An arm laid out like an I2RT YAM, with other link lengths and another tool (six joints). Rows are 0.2 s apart.
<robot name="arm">
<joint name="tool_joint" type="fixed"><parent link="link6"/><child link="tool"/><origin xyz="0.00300 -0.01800 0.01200" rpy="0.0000 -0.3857 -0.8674"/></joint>
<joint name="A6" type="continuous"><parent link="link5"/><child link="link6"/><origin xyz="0.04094 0.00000 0.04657" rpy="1.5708 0.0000 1.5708"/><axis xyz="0 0 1"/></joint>
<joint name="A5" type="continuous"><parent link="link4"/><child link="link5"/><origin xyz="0.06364 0.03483 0.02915" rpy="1.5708 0.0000 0.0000"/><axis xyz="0 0 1"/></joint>
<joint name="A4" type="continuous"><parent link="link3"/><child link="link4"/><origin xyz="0.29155 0.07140 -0.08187" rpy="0.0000 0.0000 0.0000"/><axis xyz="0 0 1"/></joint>
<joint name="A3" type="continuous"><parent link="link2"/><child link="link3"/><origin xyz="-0.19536 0.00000 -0.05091" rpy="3.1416 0.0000 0.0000"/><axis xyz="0 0 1"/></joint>
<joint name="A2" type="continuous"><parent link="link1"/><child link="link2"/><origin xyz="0.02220 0.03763 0.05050" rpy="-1.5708 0.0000 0.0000"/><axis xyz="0 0 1"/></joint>
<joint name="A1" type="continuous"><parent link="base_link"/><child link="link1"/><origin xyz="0.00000 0.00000 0.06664" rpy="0.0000 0.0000 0.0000"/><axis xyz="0 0 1"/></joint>
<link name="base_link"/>
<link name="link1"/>
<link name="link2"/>
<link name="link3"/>
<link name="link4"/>
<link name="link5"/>
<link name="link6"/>
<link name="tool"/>
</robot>
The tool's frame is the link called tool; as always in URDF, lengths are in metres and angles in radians. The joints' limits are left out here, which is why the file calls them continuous.
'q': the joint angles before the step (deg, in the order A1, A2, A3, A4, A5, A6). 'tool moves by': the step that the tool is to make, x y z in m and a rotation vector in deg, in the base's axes. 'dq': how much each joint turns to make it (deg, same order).
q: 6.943 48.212 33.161 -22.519 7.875 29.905
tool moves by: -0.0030 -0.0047 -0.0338 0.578 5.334 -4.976
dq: -0.167 2.953 -3.059 0.119 2.869 4.097
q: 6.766 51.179 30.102 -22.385 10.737 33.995
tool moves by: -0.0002 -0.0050 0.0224 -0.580 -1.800 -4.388
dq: -0.291 -1.135 3.150 -3.055 3.537 2.265
